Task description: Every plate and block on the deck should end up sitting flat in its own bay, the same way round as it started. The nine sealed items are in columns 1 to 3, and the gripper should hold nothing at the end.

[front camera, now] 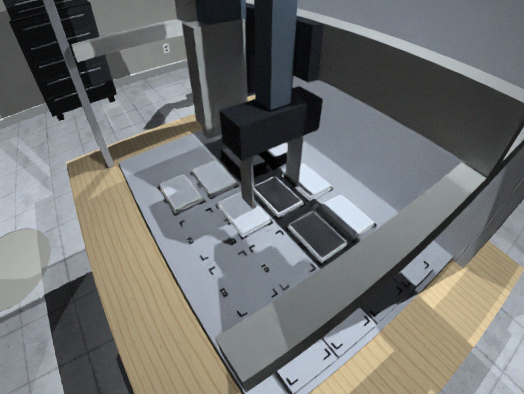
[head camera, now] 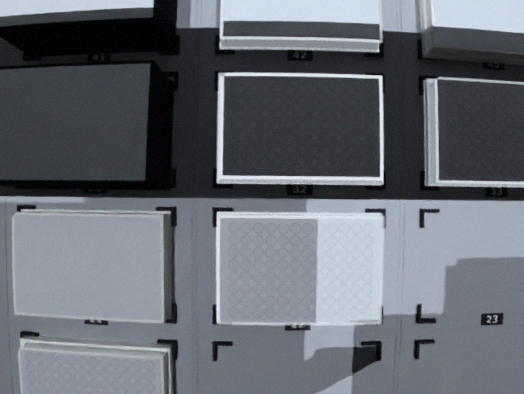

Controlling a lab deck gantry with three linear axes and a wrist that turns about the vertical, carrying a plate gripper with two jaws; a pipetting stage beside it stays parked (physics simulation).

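My gripper is open, its two jaws apart above opposite sides of the plate in bay 32, with nothing held. That plate lies flat within its corner marks. Plates lie in bay 22, bay 33, bay 42 and bay 43. A plain plate is in bay 21, and a welled plate is in front of it. Tall dark-sided blocks stand in bay 31 and bay 41, partly hidden behind the gripper in the front view.
Bay 23 shows corner marks and its label. A grey frame beam crosses the near side of the deck and hides part of it. The parked pipetting stage stands behind the gripper. Wooden edging borders the deck.
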